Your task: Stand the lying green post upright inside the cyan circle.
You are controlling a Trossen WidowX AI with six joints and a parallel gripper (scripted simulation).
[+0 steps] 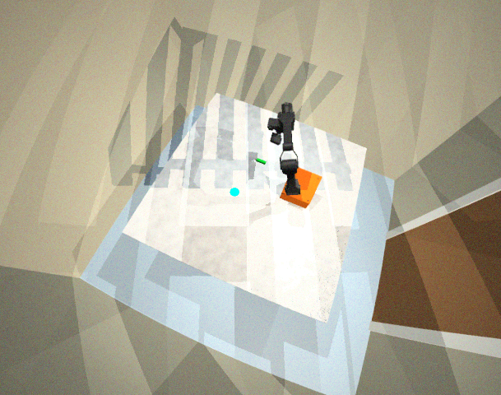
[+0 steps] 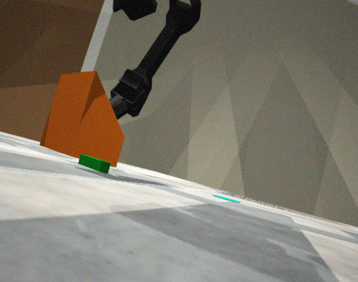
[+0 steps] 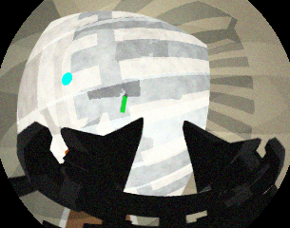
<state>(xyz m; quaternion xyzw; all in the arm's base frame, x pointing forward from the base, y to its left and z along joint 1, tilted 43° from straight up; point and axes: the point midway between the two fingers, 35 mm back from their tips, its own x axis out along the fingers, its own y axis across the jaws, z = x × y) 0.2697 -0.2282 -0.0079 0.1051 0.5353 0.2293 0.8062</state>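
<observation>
Right now the green post is 26 cm below my gripper tip, 5 cm to the left of it and 2 cm ahead of it. Round my gripper tip: cyan circle: 35 cm to the left, 27 cm below, 5 cm ahead.
</observation>
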